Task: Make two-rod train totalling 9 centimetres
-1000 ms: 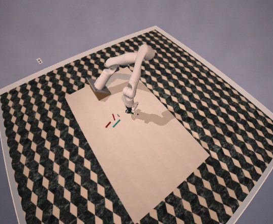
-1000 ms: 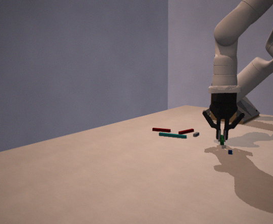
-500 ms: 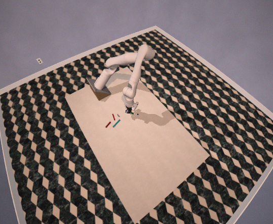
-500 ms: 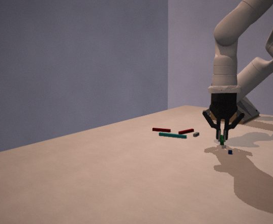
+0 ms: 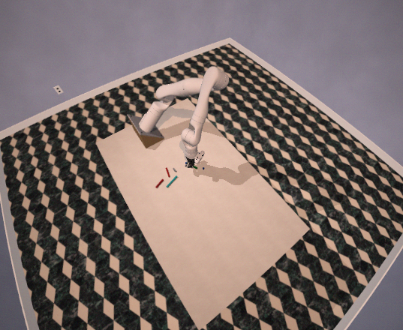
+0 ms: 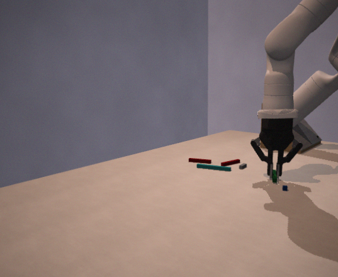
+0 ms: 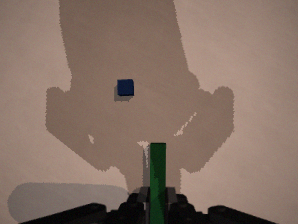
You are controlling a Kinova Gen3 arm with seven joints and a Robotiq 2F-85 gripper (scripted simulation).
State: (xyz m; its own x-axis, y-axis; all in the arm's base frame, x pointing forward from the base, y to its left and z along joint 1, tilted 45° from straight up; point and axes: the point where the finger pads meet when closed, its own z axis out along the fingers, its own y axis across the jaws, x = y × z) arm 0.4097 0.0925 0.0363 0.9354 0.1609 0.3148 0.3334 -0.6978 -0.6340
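Now: the green rod 1 cm below my hand. Also, from my hand: turquoise rod: 18 cm to the right, 2 cm below; then grey rod: 11 cm to the right, 6 cm behind, 2 cm below; then red rod: 16 cm to the right, 7 cm behind, 2 cm below.
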